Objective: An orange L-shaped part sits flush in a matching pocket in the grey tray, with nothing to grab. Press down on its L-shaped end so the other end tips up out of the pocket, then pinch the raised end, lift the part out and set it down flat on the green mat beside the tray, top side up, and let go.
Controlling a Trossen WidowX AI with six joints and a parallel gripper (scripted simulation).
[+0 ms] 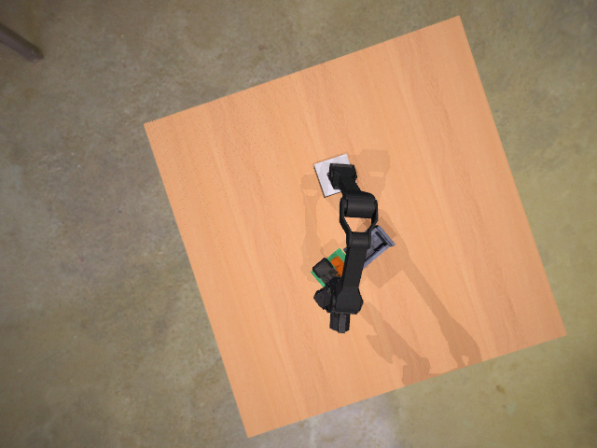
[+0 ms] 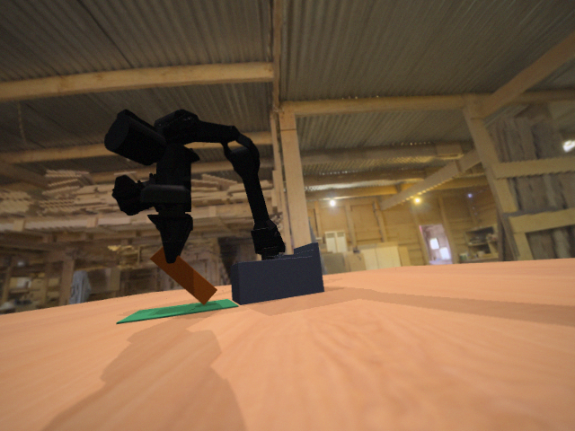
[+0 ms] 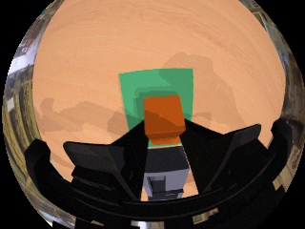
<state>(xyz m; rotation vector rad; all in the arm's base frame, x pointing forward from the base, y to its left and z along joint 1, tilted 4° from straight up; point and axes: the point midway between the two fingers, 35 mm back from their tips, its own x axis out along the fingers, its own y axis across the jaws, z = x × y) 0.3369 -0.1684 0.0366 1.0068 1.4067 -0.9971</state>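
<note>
Now: gripper tip 2 cm past the orange L-shaped part, 3 cm to the right of it and 3 cm above it. From my gripper tip the other things lie so: green mat: 1 cm behind, 2 cm to the left, 9 cm below.
</note>
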